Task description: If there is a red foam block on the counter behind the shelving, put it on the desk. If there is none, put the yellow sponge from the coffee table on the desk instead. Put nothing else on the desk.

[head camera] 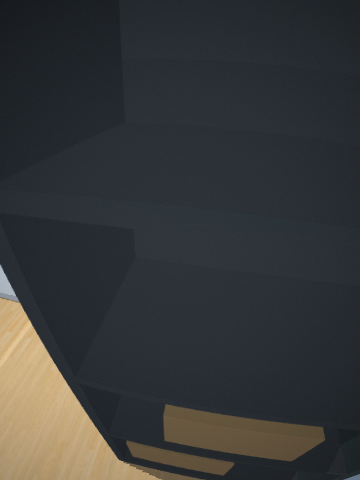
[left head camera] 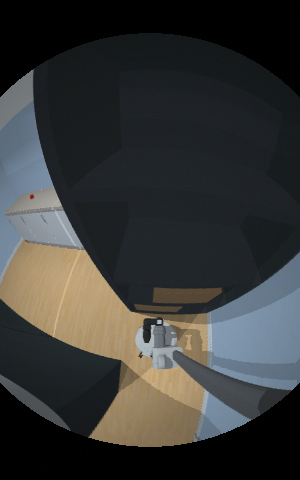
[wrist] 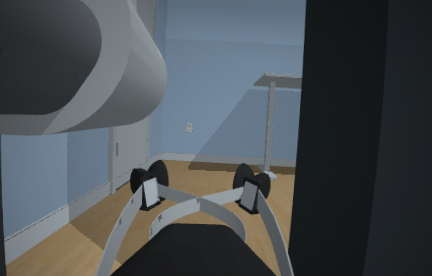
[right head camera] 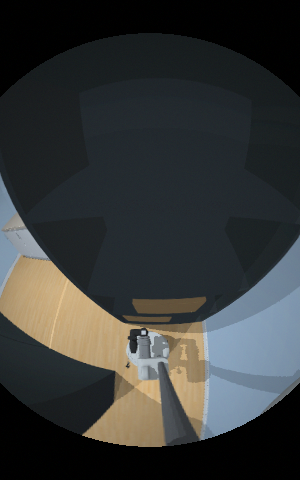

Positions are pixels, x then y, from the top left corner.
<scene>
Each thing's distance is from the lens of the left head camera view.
counter (left head camera: 41,219): 203 cm
</scene>
